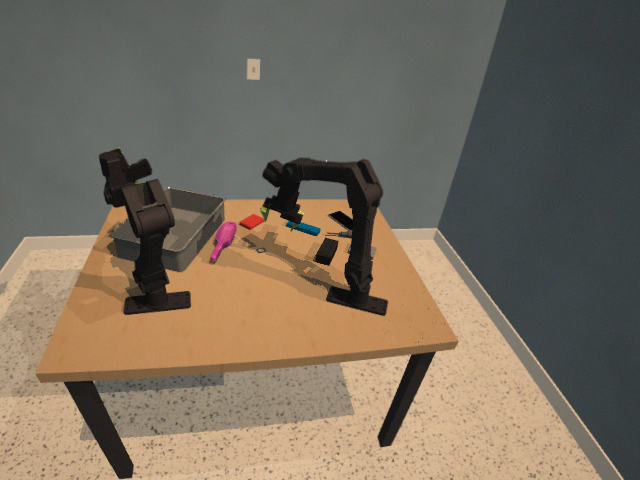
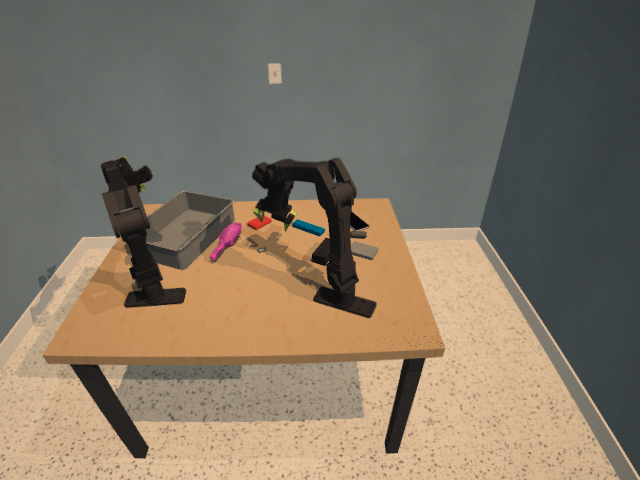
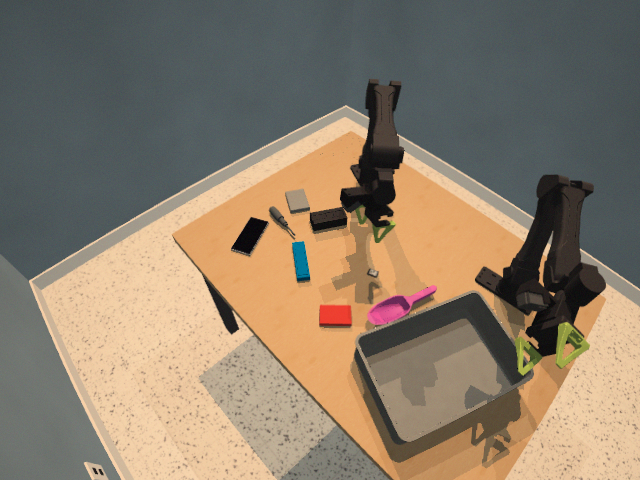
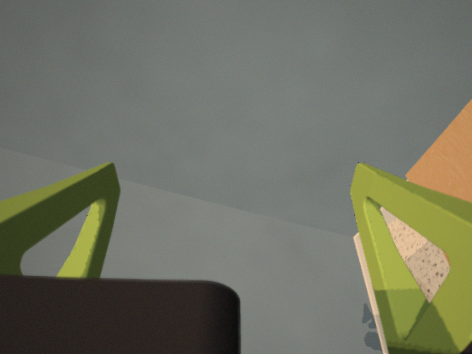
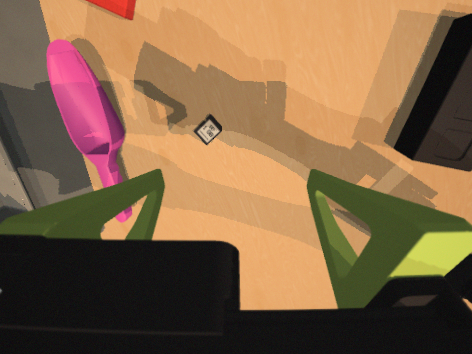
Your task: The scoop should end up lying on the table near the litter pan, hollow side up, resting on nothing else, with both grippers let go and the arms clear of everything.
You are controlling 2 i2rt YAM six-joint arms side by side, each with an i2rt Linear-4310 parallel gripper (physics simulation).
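Where they show: left gripper, fingertip midpoint: point(image 1: 122, 161) point(image 2: 132, 168) point(image 3: 538, 370) point(image 4: 235, 176); right gripper, fingertip midpoint: point(image 1: 278, 225) point(image 2: 273, 226) point(image 3: 369, 233) point(image 5: 235, 177); left arm's base, link origin: point(image 1: 158, 303) point(image 2: 155, 298) point(image 3: 505, 290); right arm's base, link origin: point(image 1: 357, 301) point(image 2: 344, 302) point(image 3: 366, 181).
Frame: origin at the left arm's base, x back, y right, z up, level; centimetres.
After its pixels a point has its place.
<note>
The pink scoop point(image 1: 225, 236) @(z 1.1, x -32.6, y 23.7 cm) point(image 2: 229, 237) @(z 0.9, x -32.3, y 23.2 cm) point(image 3: 391, 308) @(z 0.6, x -29.8, y 24.6 cm) point(image 5: 82, 107) @(z 1.6, x -32.8, y 22.2 cm) lies on the table point(image 1: 258, 330) @(z 0.0, x 16.0, y 29.2 cm) with its hollow side up, close beside the grey litter pan point(image 1: 204, 240) @(z 2.2, x -29.3, y 15.6 cm) point(image 2: 206, 233) @(z 6.2, x -28.4, y 15.2 cm) point(image 3: 454, 430). I cannot tell whether its blade touches the pan's wall. My right gripper point(image 1: 279, 224) @(z 12.6, x -20.3, y 41.9 cm) point(image 2: 273, 226) @(z 12.6, x -20.3, y 41.9 cm) point(image 3: 370, 231) @(z 12.6, x -20.3, y 41.9 cm) point(image 5: 235, 177) @(z 12.6, x -20.3, y 41.9 cm) is open and empty, raised above the table and apart from the scoop. My left gripper point(image 3: 542, 369) @(z 31.1, x -39.1, y -10.1 cm) point(image 4: 235, 176) @(z 31.1, x -39.1, y -10.1 cm) is open and empty, raised near the pan's far-side corner, away from the scoop.
A small memory card point(image 3: 372, 272) @(z 0.2, x -23.1, y 36.5 cm) point(image 5: 208, 129) @(z 0.2, x -23.1, y 36.4 cm) lies near the scoop. A red block point(image 3: 335, 315) @(z 1.5, x -42.8, y 35.2 cm), a blue block point(image 3: 300, 261) @(z 2.1, x -36.1, y 55.1 cm), a black box point(image 3: 328, 220) @(z 3.8, x -18.5, y 58.9 cm), a screwdriver point(image 3: 278, 217) @(z 2.4, x -28.0, y 73.2 cm), a phone point(image 3: 250, 236) @(z 0.8, x -39.4, y 75.1 cm) and a grey block point(image 3: 297, 200) @(z 1.5, x -17.1, y 74.7 cm) lie on the table.
</note>
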